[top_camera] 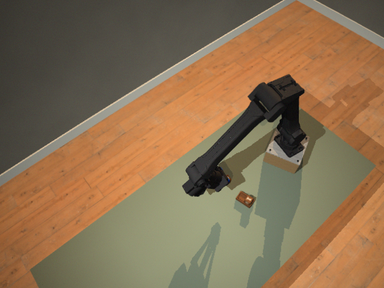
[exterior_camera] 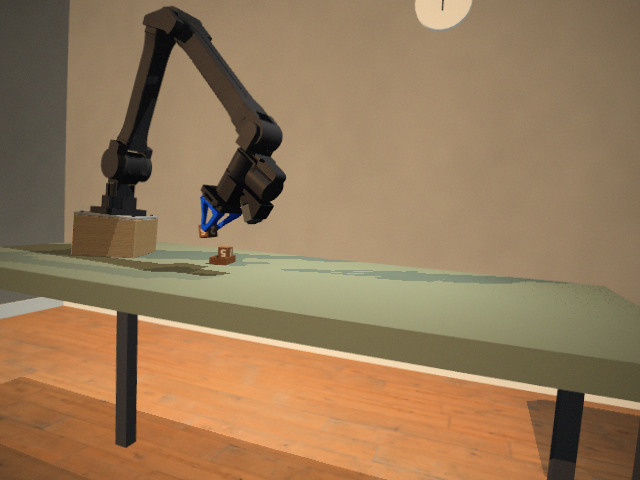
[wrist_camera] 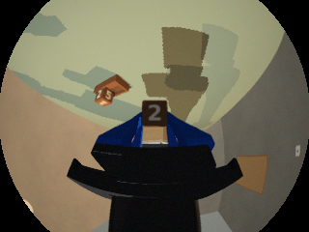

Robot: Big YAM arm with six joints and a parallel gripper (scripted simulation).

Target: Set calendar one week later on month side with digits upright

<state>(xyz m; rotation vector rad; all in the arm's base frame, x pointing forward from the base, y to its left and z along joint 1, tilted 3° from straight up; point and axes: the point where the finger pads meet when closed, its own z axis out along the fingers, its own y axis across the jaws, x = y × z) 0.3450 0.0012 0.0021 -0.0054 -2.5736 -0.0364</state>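
The brown tray is 5 cm behind my hand, 10 cm to the left of it and 9 cm below it. From my hand the other things lie so: brown digit cube (1 cm below).
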